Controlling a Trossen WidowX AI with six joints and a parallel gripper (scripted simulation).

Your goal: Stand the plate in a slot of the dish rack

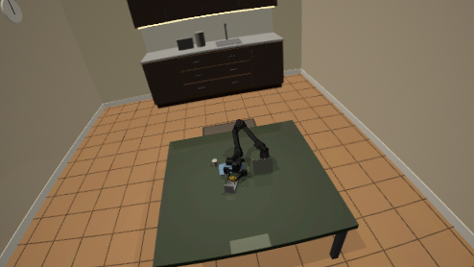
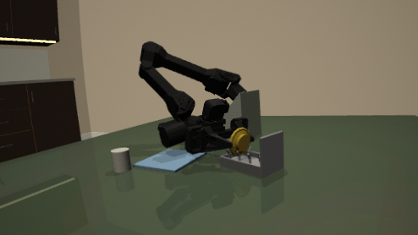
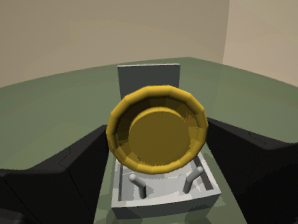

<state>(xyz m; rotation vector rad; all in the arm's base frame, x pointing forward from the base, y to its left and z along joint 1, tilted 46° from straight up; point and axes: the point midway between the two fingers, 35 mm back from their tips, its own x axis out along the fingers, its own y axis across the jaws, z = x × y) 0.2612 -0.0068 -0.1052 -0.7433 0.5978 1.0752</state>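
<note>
The yellow plate lies 10 mm to the right of my gripper tip and 10 mm below it. Also, from my gripper tip: grey dish rack (10 mm ahead, 20 mm to the left, 30 mm below); then blue stick (90 mm behind, 190 mm to the right, 50 mm below); then light blue mat (30 mm ahead, 190 mm to the right, 50 mm below).
</note>
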